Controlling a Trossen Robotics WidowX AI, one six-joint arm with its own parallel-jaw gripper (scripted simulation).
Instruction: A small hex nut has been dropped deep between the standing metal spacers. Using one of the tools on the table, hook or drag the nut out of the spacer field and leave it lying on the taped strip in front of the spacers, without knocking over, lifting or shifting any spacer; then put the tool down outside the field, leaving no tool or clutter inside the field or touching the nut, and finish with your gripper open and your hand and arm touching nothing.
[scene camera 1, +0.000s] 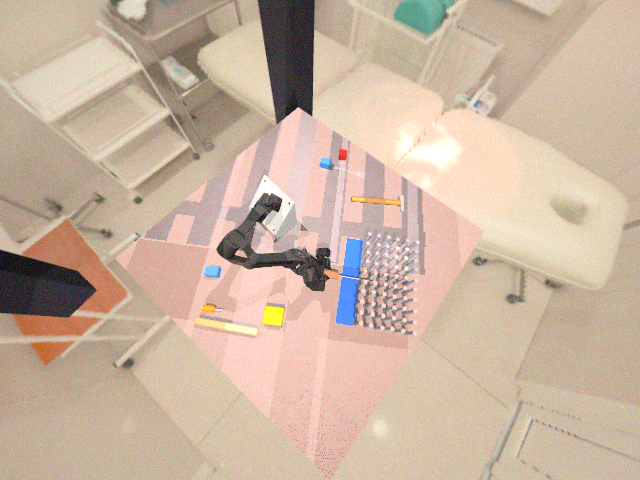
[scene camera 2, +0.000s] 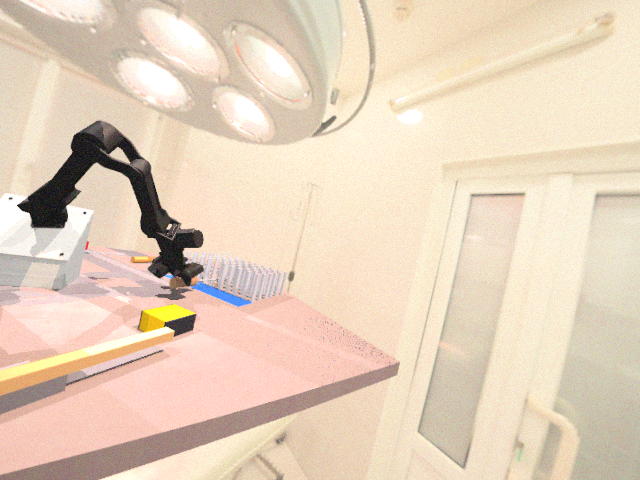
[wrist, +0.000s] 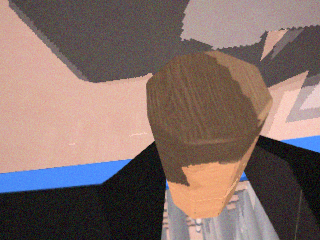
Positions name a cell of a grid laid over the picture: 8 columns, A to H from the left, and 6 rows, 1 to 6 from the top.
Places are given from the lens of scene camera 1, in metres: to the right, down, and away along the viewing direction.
blue taped strip (scene camera 1: E4): 0.12, 0.31, 1.07
